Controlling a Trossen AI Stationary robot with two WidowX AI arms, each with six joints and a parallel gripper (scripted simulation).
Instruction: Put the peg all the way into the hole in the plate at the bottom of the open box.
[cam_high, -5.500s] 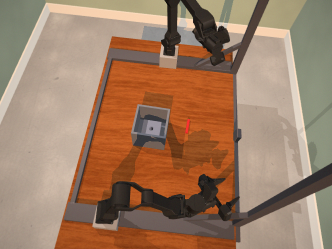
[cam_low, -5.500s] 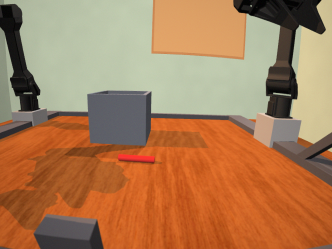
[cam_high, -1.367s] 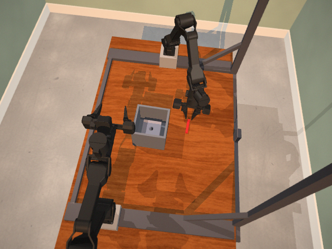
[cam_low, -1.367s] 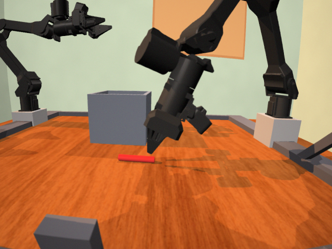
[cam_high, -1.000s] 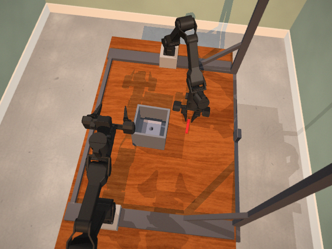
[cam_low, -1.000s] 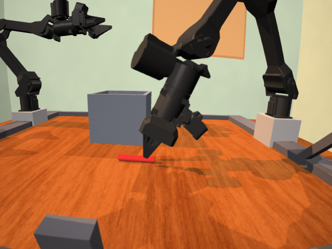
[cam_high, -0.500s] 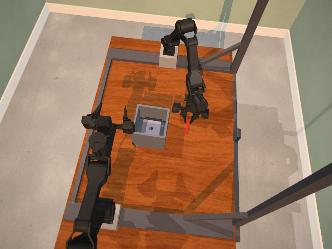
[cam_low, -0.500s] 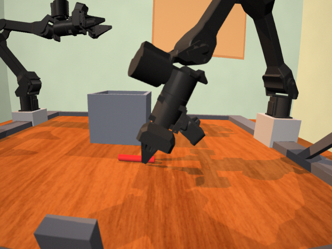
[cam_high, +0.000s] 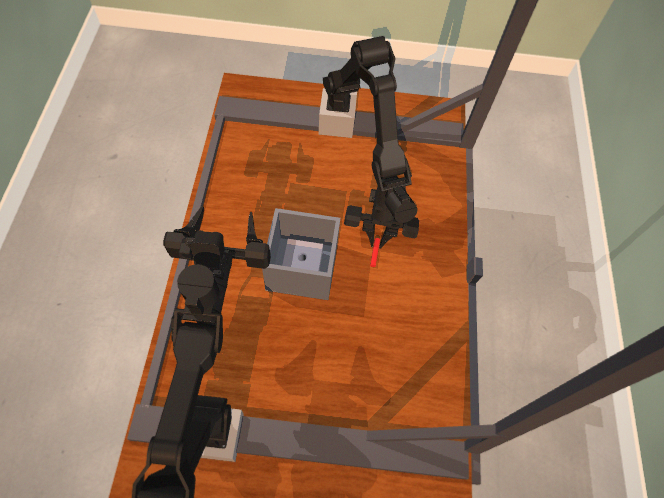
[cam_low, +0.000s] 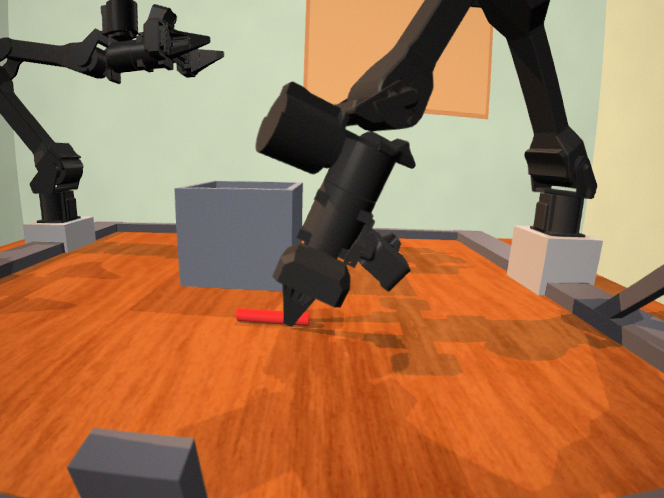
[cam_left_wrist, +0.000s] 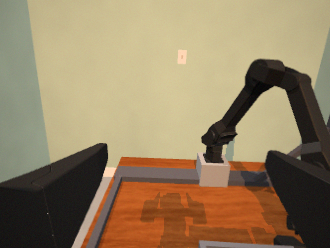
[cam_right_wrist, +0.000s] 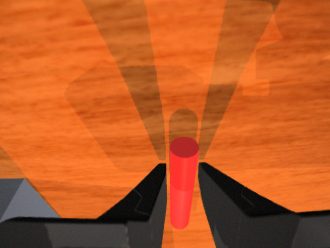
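My right gripper is now 30 mm to the right of the red peg and 30 mm above it. From my right hand the other things lie so: pale plate (170 mm ahead, 130 mm to the left, 10 mm above).
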